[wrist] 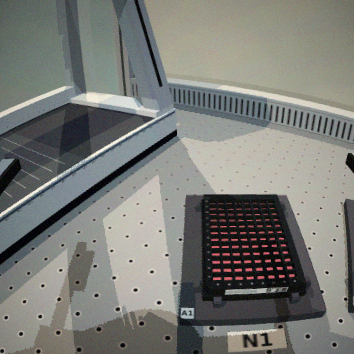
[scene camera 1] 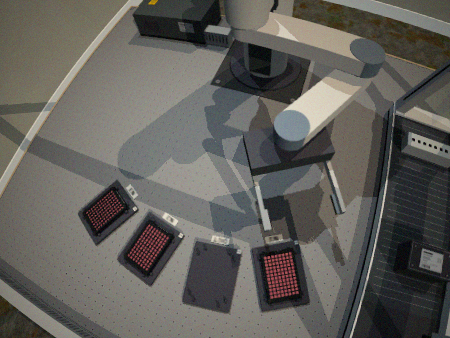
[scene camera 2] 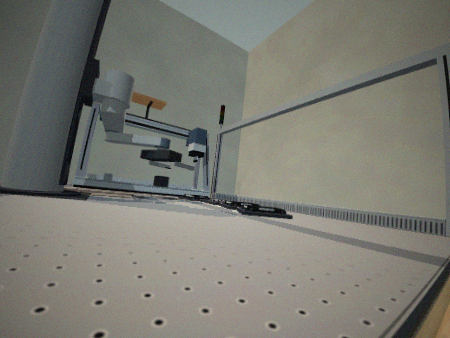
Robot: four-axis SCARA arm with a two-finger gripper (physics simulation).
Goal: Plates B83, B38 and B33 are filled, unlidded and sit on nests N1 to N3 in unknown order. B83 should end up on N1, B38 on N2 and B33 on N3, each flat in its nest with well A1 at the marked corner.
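Seen in the pictures: gripper, fingertip midpoint: [wrist: 181, 138] [scene camera 1: 305, 222]; arm's base, link origin: [scene camera 1: 265, 66].
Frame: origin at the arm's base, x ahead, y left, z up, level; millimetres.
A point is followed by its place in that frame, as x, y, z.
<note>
My gripper [scene camera 1: 304, 219] @[543, 249, 179] [scene camera 2: 181, 166] @[543, 249, 179] [wrist: 181, 138] @[543, 249, 179] is open and empty, raised above the table behind nest N1. A black plate with red wells [scene camera 1: 281, 275] @[653, 248, 38] [wrist: 250, 245] @[639, 240, 39] lies on nest N1 [scene camera 1: 305, 292] @[674, 320, 25] [wrist: 250, 312] @[583, 214, 25], the rightmost nest in scene camera 1. It looks flat. Its edge label is too blurred to read; the nest's A1 mark is at the near left corner in the wrist view. A second plate [scene camera 1: 149, 246] @[704, -95, 34] lies on N2 [scene camera 1: 159, 219] @[626, -103, 25], second from left. A third plate [scene camera 1: 105, 209] @[662, -265, 37] lies on the leftmost nest, N3 [scene camera 1: 98, 240] @[752, -250, 25]. I cannot tell these plates' names.
An empty nest [scene camera 1: 212, 275] @[710, 87, 25] sits between N1 and N2. A framed bay to the right holds a black box [scene camera 1: 425, 257] @[527, 557, 133] and a pale block with holes [scene camera 1: 427, 147] @[215, 547, 107]. A raised rail [wrist: 100, 185] @[663, 450, 17] borders it. A dark controller box [scene camera 1: 175, 20] @[-35, -354, 116] stands near the arm base.
</note>
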